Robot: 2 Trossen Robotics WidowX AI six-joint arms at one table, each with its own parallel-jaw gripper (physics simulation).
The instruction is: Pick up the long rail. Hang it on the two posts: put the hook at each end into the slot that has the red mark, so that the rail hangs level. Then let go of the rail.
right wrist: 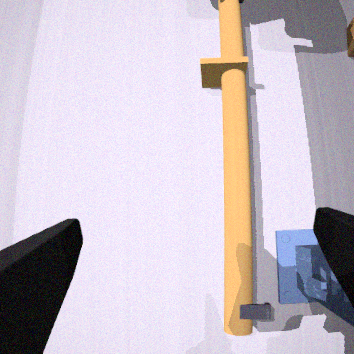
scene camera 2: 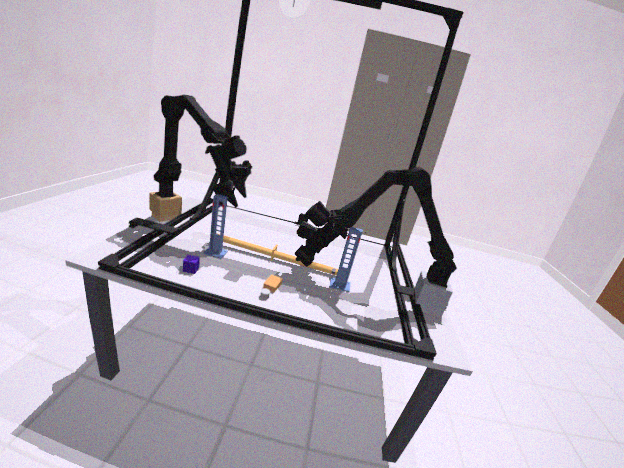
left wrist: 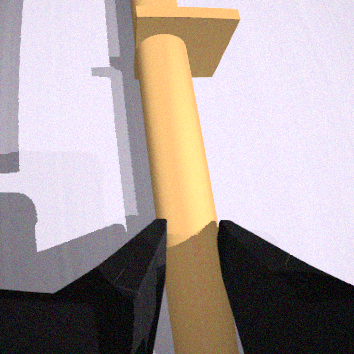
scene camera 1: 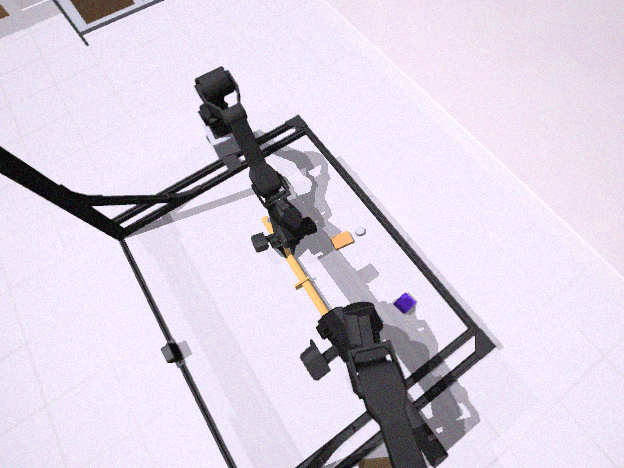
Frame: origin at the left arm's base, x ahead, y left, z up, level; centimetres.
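Where they show: left gripper, fingertip midpoint: (right wrist: 229,0) (scene camera 2: 297,258) (left wrist: 191,230) (scene camera 1: 289,256); right gripper, fingertip midpoint: (right wrist: 198,224) (scene camera 2: 241,202) (scene camera 1: 327,328); left arm's base, origin of the base link: (scene camera 2: 436,280) (scene camera 1: 220,129); right arm's base, origin of the base link: (scene camera 2: 165,194).
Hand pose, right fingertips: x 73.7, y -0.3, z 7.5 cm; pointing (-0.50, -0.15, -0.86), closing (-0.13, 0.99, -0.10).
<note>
Things, the pixels of their centre, and the offset from my right fingertips. "*": a spot on its surface instead.
- long orange-yellow rail, body centre: (left wrist: 167,46) (right wrist: 229,72) (scene camera 1: 303,282) (scene camera 2: 273,253) dx -15.8, dy +1.3, dz -15.3 cm
- dark hook, surface spot: (right wrist: 255,311) * dx +6.8, dy +4.7, dz -13.5 cm
- purple cube, body centre: (scene camera 1: 404,303) (scene camera 2: 191,264) dx +3.6, dy +24.2, dz -15.6 cm
- orange block, body centre: (scene camera 1: 341,240) (scene camera 2: 272,283) dx -22.2, dy +18.2, dz -16.6 cm
- small white round piece, body centre: (scene camera 2: 265,293) (scene camera 1: 359,231) dx -22.2, dy +24.8, dz -16.6 cm
- black frame, surface spot: (scene camera 2: 252,308) * dx -22.2, dy +34.1, dz -15.6 cm
The long orange-yellow rail (scene camera 1: 313,298) (scene camera 2: 252,247) (left wrist: 177,140) (right wrist: 236,150) lies low between two blue posts (scene camera 2: 216,246) (scene camera 2: 342,278), which have slots and red marks near their tops. A dark hook (right wrist: 255,311) shows at its near end in the right wrist view. My left gripper (scene camera 2: 303,259) (left wrist: 191,230) is shut on the rail, one finger on each side, between the square collar and the rail's left-arm end. My right gripper (scene camera 2: 239,200) (right wrist: 198,224) is open and empty, above the other end of the rail, near the top of the post there. Its fingertips are hidden in scene camera 1.
A purple cube (scene camera 1: 405,302) (scene camera 2: 191,264), an orange block (scene camera 1: 342,240) (scene camera 2: 272,283) and a small white round piece (scene camera 1: 360,231) (scene camera 2: 265,292) lie on the table beside the rail, on scene camera 2's side. A black frame (scene camera 1: 388,226) (scene camera 2: 252,308) borders the table.
</note>
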